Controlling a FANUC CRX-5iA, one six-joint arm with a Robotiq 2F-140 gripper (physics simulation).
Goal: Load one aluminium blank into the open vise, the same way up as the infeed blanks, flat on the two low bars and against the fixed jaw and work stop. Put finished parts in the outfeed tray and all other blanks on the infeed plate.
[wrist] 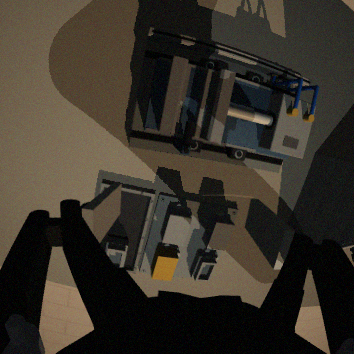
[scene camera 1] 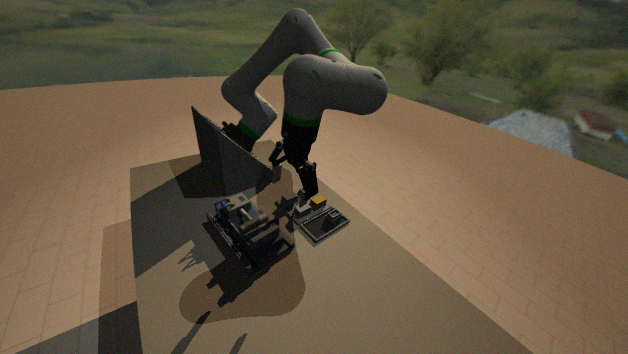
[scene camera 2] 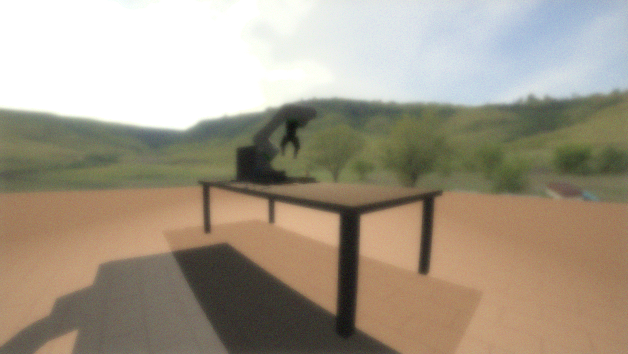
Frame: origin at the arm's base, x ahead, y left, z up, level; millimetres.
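Seen in the pictures: gripper, fingertip midpoint: (wrist: pixel 184 206) (scene camera 1: pixel 289 192) (scene camera 2: pixel 288 157); arm's base at its link origin: (scene camera 1: pixel 238 143).
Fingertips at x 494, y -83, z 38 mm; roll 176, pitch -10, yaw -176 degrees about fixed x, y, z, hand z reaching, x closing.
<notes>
Pixels of each thing's top centre, then the offset from my fingertips to it. Level surfaces: height alone.
- infeed plate at its top centre: (wrist: pixel 187 242) (scene camera 1: pixel 303 203) 192 mm down, 80 mm back, 164 mm left
- grey blank at its top centre: (wrist: pixel 176 230) (scene camera 1: pixel 302 206) 157 mm down, 40 mm back, 116 mm left
- orange block at its top centre: (wrist: pixel 164 268) (scene camera 1: pixel 318 199) 157 mm down, 33 mm back, 206 mm left
- second greyish block at its top centre: (wrist: pixel 220 236) (scene camera 1: pixel 290 195) 157 mm down, 130 mm back, 122 mm left
- part with a pocket, top centre: (wrist: pixel 205 271) 158 mm down, 123 mm back, 213 mm left
- pocketed part at its top centre: (wrist: pixel 114 260) (scene camera 1: pixel 334 212) 160 mm down, 67 mm ahead, 197 mm left
- vise at its top centre: (wrist: pixel 244 108) (scene camera 1: pixel 247 215) (scene camera 2: pixel 270 170) 101 mm down, 85 mm back, 112 mm right
- vise's end block at its top centre: (wrist: pixel 294 126) (scene camera 1: pixel 235 201) 105 mm down, 180 mm back, 106 mm right
- table at its surface level: 201 mm down
My gripper (scene camera 1: pixel 294 184) (scene camera 2: pixel 290 152) (wrist: pixel 184 206) is wide open and empty, high above the infeed plate (wrist: pixel 159 214). On the plate stand a grey blank (scene camera 1: pixel 302 208) (wrist: pixel 177 229) and an orange block (scene camera 1: pixel 318 201) (wrist: pixel 165 266). A second greyish block (wrist: pixel 222 234) and a part with a pocket (wrist: pixel 205 266) are to the right in the wrist view. The outfeed tray (scene camera 1: pixel 316 231) (wrist: pixel 136 214) holds a pocketed part (scene camera 1: pixel 334 215) (wrist: pixel 116 254). The vise (wrist: pixel 220 107) stands open; no blank can be made out between its jaws, but shadow hides its low bars.
The vise's end block (wrist: pixel 292 127) with blue pipes is at its right in the wrist view. A dark upright panel (scene camera 1: pixel 220 150) stands behind the vise, near the arm's base. The table (scene camera 1: pixel 380 300) (scene camera 2: pixel 350 195) bears all this. Arm shadows fall across the vise and plate.
</notes>
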